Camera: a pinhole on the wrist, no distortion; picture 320 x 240 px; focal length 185.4 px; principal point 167.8 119.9 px. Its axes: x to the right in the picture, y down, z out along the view. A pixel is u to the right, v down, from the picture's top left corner.
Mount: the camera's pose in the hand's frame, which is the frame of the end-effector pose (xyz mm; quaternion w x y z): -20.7 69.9 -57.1 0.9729 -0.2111 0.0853 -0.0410
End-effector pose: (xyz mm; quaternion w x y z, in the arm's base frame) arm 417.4 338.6 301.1 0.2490 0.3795 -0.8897 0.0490
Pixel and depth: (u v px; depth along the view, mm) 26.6 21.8 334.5
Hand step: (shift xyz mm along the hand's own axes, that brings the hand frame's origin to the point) -217.3 73.8 354.5
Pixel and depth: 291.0 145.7 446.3
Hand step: 355.1 272.1 272.9
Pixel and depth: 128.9 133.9 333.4
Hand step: -27.2 235.5 241.6
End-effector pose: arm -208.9 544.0 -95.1 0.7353 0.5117 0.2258 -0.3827
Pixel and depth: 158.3 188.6 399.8
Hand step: 38.9 368.1 242.4
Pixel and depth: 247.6 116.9 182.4
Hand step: 89.7 131.8 96.0
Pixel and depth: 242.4 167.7 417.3
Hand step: 225.4 316.6 247.0
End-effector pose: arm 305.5 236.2 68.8 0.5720 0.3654 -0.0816 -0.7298
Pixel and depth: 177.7 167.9 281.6
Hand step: 48.9 248.0 162.6
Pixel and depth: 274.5 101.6 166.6
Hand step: 103.3 111.1 84.8
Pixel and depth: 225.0 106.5 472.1
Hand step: 207.4 212.7 358.7
